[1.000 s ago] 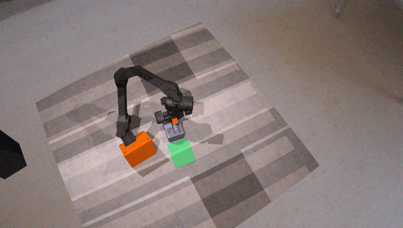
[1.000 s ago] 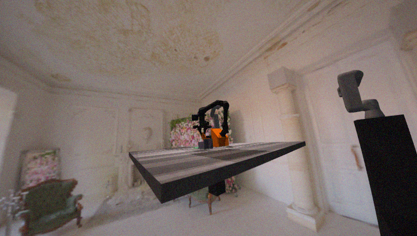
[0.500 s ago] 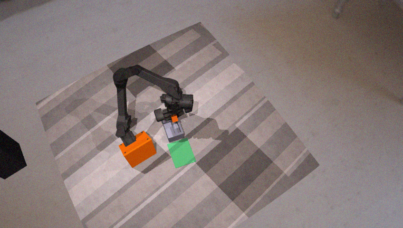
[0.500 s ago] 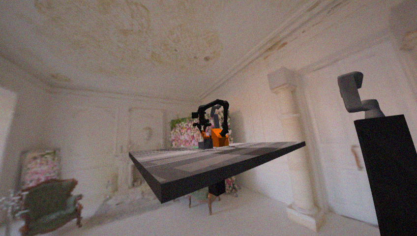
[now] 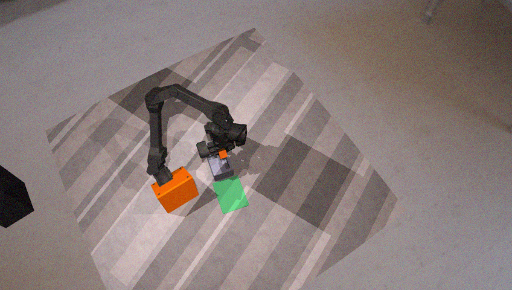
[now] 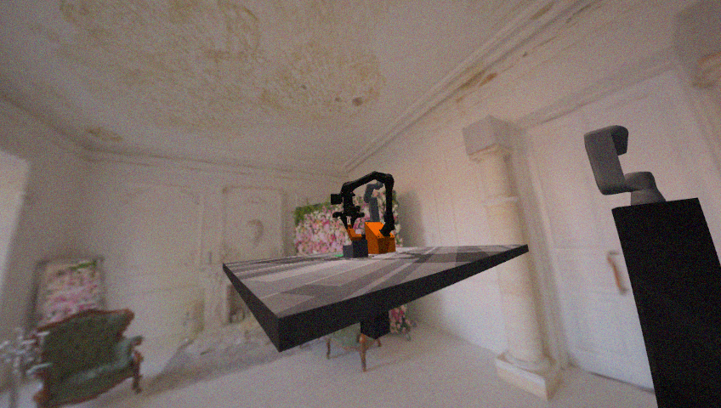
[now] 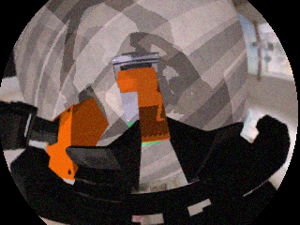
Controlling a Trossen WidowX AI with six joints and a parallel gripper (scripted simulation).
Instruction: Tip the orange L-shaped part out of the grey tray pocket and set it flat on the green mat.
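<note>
My gripper tip is 50 mm past the green mat, 120 mm to the left of it and 170 mm above it. Round my gripper tip: orange L-shaped part 10 mm behind, 40 mm to the left, 30 mm below.
</note>
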